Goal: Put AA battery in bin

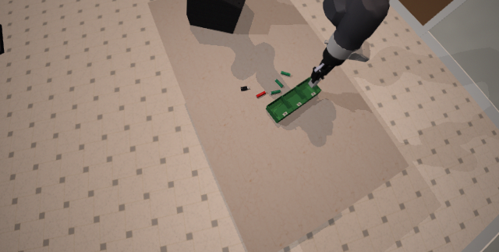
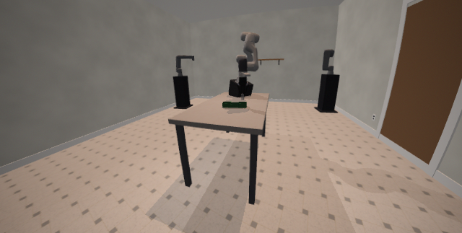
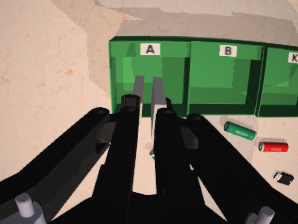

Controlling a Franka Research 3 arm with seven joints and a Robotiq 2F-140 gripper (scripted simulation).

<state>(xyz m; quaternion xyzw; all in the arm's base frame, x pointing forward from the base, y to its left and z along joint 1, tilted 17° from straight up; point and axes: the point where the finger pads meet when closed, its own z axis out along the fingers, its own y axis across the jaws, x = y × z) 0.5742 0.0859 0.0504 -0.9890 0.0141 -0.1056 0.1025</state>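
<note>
My gripper is now 100 mm past the green AA battery, 100 mm above it and 90 mm to the left of it. The rest, counted from my hand: black part (240 mm to the right, 160 mm behind, 110 mm below); red cell (200 mm to the right, 100 mm below, 100 mm behind); green bin (90 mm to the right, 90 mm below, 10 mm ahead).
</note>
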